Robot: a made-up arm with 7 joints.
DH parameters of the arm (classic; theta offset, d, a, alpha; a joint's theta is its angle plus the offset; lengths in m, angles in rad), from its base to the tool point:
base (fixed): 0 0.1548 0 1.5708
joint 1: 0 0.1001 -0.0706 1.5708
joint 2: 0 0.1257 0.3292 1.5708
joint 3: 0 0.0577 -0.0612 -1.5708
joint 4: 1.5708 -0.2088 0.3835 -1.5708
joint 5: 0 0.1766 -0.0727 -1.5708
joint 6: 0 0.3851 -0.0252 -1.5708
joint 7: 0 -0.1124 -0.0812 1.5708
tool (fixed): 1.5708 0.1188 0 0
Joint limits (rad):
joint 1: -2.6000..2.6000
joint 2: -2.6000..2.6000
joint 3: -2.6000..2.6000
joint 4: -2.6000..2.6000
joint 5: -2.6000..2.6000
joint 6: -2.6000..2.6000
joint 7: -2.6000..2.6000
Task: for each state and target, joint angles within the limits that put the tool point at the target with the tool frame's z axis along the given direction. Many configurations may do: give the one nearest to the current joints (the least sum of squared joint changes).
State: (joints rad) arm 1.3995 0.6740 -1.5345 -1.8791 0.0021 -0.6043 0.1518
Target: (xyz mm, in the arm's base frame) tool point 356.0 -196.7 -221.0 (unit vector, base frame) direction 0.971 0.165 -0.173
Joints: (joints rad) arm 1.2009 0.7944 -2.0909 -1.4866 0.4358 -0.2956 -0.6609
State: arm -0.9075 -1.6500 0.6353 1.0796 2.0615 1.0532 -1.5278
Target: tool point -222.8 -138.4 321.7 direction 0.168 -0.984 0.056
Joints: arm -0.2797 -1.7329 0.4862 0.8863 2.0157 0.7473 -2.0686
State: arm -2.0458 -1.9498 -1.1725 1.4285 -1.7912 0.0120 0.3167
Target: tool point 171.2 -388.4 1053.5 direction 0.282 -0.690 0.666
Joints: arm -2.2327 -1.4249 -0.8682 1.9494 -1.5368 0.6023 -0.5773
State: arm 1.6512 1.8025 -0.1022 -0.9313 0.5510 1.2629 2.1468
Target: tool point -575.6 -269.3 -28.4 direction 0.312 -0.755 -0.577
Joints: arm 1.0952 2.0392 -0.1140 -0.6481 0.4163 1.3147 2.4416
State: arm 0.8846 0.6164 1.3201 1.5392 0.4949 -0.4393 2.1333
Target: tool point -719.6 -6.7 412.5 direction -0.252 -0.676 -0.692
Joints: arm 1.6807 -0.0562 0.8029 0.9780 0.1494 0.1403 1.9972
